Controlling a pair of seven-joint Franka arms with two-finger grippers.
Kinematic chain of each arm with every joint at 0, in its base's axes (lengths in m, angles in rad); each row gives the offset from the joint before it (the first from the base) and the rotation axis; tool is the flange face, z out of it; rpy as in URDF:
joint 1: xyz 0 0 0.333 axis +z
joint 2: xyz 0 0 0 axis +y
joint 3: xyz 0 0 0.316 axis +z
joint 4: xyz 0.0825 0 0 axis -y
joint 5: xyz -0.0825 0 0.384 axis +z
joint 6: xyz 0 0 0 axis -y
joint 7: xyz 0.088 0 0 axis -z
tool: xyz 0 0 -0.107 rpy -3.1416 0 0
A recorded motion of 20 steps. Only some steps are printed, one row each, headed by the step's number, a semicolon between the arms.
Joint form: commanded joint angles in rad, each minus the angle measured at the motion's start. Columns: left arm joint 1, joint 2, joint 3, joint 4, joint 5, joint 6, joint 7; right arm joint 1, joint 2, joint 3, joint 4, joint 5, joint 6, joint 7.
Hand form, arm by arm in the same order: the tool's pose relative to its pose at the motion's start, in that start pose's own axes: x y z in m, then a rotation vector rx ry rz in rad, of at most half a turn. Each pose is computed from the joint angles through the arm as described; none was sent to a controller.
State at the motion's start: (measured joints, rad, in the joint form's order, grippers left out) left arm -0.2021 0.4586 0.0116 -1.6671 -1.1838 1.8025 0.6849; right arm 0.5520 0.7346 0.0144 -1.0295 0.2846 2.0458 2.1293
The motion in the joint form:
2: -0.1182 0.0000 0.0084 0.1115 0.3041 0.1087 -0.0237; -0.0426 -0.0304 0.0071 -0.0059 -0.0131 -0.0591 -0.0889
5: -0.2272 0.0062 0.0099 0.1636 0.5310 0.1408 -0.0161; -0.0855 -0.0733 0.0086 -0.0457 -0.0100 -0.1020 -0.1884
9: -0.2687 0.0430 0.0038 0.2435 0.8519 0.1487 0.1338; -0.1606 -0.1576 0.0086 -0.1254 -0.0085 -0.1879 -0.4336
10: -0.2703 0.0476 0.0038 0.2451 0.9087 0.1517 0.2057; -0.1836 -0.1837 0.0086 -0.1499 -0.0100 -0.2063 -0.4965
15: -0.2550 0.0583 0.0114 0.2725 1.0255 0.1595 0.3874; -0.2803 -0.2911 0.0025 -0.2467 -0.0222 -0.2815 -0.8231
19: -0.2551 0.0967 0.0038 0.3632 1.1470 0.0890 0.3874; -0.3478 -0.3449 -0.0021 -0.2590 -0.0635 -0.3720 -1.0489
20: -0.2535 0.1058 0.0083 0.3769 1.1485 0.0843 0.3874; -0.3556 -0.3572 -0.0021 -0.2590 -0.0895 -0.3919 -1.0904
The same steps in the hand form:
2: 0.0220 0.0515 0.0324 0.2893 -0.1247 0.2182; 0.0201 -0.0114 -0.0227 -0.0153 0.0245 -0.0652
5: 0.0216 0.0893 0.0809 0.4620 -0.2714 0.4079; 0.0457 -0.0202 -0.0417 -0.0393 0.0412 -0.1255
9: 0.0312 0.0982 0.0935 0.6857 -0.4792 0.7249; 0.0931 -0.0285 -0.0766 -0.0974 0.0668 -0.3009
10: 0.0317 0.0941 0.0928 0.7149 -0.5395 0.8104; 0.1074 -0.0305 -0.0879 -0.1081 0.0715 -0.3429
15: 0.0420 0.0875 0.0722 0.7797 -0.6588 1.0073; 0.1697 -0.0348 -0.1368 -0.1529 0.0846 -0.5779
19: 0.0524 0.0937 0.0677 0.8536 -0.7570 1.0347; 0.2108 -0.0360 -0.1775 -0.1985 0.1127 -0.7506
20: 0.0551 0.0916 0.0651 0.8587 -0.7567 1.0303; 0.2162 -0.0344 -0.1864 -0.2111 0.1344 -0.7905

